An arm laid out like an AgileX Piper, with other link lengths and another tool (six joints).
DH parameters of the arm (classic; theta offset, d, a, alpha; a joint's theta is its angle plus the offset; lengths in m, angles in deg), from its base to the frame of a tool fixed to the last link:
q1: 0 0.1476 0 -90
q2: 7.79 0 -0.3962 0
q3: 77.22 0 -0.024 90
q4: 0 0.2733 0 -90
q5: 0 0 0 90
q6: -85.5 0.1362 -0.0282 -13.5
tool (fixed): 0 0.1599 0 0
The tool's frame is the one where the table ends.
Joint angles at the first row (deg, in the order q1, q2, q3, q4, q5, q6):
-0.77, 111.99, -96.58, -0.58, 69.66, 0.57
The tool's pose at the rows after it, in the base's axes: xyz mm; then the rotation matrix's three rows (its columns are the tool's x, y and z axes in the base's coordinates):
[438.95, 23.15, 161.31], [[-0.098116, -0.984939, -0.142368], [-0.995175, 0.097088, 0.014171], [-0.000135, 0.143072, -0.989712]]
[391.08, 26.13, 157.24], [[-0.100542, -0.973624, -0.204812], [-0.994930, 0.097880, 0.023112], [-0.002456, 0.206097, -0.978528]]
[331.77, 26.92, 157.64], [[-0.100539, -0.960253, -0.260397], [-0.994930, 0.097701, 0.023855], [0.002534, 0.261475, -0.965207]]
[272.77, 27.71, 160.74], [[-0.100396, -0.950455, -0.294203], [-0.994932, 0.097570, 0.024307], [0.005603, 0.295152, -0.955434]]
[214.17, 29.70, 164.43], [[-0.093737, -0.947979, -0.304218], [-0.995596, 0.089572, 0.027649], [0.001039, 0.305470, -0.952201]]
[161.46, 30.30, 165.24], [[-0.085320, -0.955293, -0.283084], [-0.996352, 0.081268, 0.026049], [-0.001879, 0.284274, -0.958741]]
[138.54, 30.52, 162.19], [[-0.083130, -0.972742, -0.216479], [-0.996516, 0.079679, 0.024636], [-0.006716, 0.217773, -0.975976]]
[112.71, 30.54, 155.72], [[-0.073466, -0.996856, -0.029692], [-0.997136, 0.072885, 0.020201], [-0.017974, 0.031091, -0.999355]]
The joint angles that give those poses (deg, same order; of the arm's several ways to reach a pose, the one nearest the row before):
-0.77, 108.63, -88.70, -0.47, 69.81, 0.51
-0.77, 104.53, -80.97, 0.00, 69.81, 0.51
-0.77, 98.63, -71.78, 0.00, 69.81, 0.51
-0.77, 91.82, -62.96, 0.00, 69.81, 0.51
-0.77, 83.88, -54.48, 0.30, 69.87, 0.00
-0.77, 75.11, -46.77, 0.35, 69.66, -0.50
-0.76, 68.42, -41.87, 0.35, 67.49, -0.62
-0.76, 54.88, -34.11, 0.35, 62.46, -1.07

